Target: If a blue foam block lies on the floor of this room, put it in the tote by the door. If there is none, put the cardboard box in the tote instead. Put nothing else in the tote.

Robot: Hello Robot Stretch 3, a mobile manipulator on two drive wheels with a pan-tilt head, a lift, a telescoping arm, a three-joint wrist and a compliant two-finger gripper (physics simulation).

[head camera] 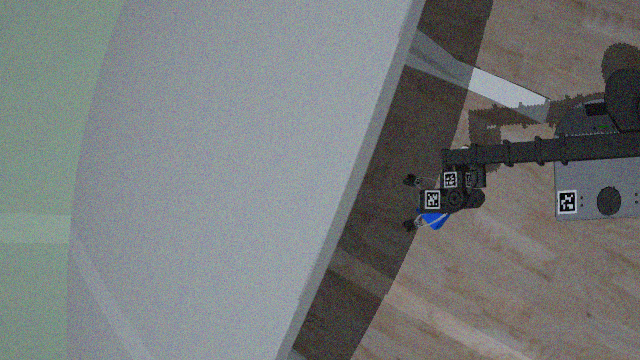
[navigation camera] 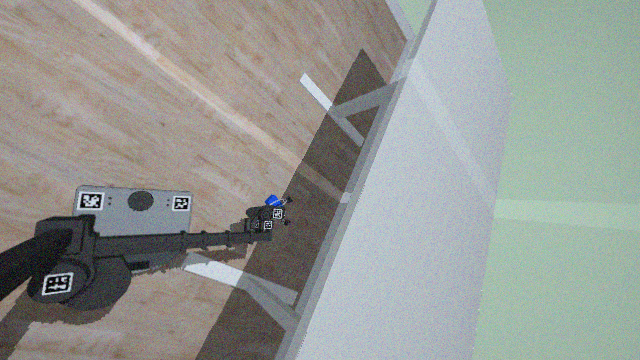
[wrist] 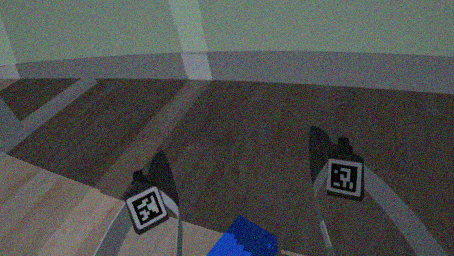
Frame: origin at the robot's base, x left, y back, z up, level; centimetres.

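Seen in the pictures: gripper, fingertip midpoint: [head camera: 405, 203] [navigation camera: 289, 210] [wrist: 240, 158]; robot's base at its link origin: [head camera: 607, 200] [navigation camera: 140, 199].
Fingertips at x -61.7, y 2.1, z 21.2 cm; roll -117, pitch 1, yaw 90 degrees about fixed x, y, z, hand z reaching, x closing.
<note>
Offsets run from my fingertips to a thing's middle. "*": to the spot under its first point. Level surfaces: height alone.
A blue block {dx -0.2, dy -2.7, dz -18.9 cm} [head camera: 436, 220] [navigation camera: 273, 200] [wrist: 245, 240] lies on the wood floor near the shadow edge beside the table. In the wrist view its upper end shows at the bottom edge, between the finger straps and behind the fingertips; the rest is cut off. In the head view the wrist partly covers it. My gripper [head camera: 411, 202] [navigation camera: 288, 211] [wrist: 240, 158] is open, its fingertips apart with floor showing between them and reaching past the block toward the table. The tote and the cardboard box do not show in these views.
A large pale table {dz +73.8 cm} [head camera: 225, 175] [navigation camera: 415, 200] stands close beyond the gripper, casting a dark shadow. One of its white feet {* dx +28.7, dy +32.6, dz -18.7 cm} [head camera: 505, 90] [navigation camera: 215, 270] lies near the arm; another foot {* dx -24.5, dy -81.0, dz -18.7 cm} [navigation camera: 315, 90] is farther along. A pale green wall [head camera: 35, 125] [navigation camera: 565, 125] [wrist: 300, 25] is behind.
</note>
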